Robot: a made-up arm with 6 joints.
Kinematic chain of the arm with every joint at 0, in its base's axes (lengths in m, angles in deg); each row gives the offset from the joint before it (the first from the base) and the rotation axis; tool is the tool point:
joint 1: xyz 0 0 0.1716 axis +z
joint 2: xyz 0 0 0 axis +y
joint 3: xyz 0 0 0.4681 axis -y
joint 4: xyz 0 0 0 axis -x
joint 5: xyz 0.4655 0 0 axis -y
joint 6: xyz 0 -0.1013 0 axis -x
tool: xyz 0 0 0
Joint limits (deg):
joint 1: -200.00..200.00
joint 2: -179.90..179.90
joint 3: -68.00..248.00
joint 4: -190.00..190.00
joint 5: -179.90..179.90
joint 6: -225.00..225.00
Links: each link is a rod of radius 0.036 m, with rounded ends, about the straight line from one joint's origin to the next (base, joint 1, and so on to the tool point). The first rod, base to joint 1, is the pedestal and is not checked.
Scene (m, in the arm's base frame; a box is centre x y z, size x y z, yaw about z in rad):
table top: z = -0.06
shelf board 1: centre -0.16 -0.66 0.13 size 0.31 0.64 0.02 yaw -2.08
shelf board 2: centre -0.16 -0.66 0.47 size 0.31 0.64 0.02 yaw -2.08
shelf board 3: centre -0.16 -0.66 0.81 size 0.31 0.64 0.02 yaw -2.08
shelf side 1: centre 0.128 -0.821 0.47 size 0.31 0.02 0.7 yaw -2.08
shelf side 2: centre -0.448 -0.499 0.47 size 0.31 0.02 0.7 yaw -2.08
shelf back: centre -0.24 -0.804 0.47 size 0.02 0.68 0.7 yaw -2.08
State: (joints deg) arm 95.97 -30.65 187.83 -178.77 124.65 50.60
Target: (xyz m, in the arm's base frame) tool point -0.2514 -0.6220 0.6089
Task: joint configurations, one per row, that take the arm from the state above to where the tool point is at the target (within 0.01 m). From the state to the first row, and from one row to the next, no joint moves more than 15 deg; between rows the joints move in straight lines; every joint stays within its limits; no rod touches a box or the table.
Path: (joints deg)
1: 104.56 -21.37 201.06 -181.85 124.65 50.60
2: 113.15 -12.09 214.29 -184.92 124.65 50.60
3: 100.61 -0.79 203.77 -182.64 124.65 50.60
4: 88.06 10.50 193.25 -180.36 124.65 50.60
5: 84.24 -1.33 180.54 -177.59 124.65 50.60
6: 80.42 -13.17 167.83 -174.82 124.65 50.60
7: 76.59 -25.00 155.12 -172.04 124.65 50.60

